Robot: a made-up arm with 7 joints. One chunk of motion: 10 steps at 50 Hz.
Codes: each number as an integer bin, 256 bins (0 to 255) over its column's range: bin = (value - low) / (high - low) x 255, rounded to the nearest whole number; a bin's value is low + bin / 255 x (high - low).
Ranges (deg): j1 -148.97..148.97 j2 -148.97..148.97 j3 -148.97..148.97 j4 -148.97..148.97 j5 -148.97..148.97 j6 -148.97..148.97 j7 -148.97..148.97
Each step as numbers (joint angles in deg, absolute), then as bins.
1 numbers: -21.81 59.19 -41.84 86.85 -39.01 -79.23 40.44
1 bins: 109 178 92 202 94 60 162
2 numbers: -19.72 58.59 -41.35 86.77 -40.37 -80.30 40.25
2 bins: 111 178 92 202 93 59 162
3 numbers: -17.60 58.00 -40.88 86.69 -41.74 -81.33 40.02
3 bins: 112 177 93 202 92 58 162
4 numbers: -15.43 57.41 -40.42 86.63 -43.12 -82.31 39.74
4 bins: 114 177 93 202 91 57 162
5 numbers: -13.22 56.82 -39.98 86.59 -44.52 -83.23 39.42
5 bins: 116 176 93 202 89 56 161
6 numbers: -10.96 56.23 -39.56 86.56 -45.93 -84.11 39.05
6 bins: 118 176 94 202 88 56 161
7 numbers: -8.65 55.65 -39.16 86.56 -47.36 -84.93 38.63
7 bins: 120 175 94 202 87 55 161
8 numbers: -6.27 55.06 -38.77 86.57 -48.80 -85.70 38.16
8 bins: 122 175 94 202 86 54 160
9 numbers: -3.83 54.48 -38.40 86.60 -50.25 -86.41 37.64
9 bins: 124 174 95 202 84 54 160
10 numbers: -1.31 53.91 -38.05 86.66 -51.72 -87.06 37.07
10 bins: 126 174 95 202 83 53 159
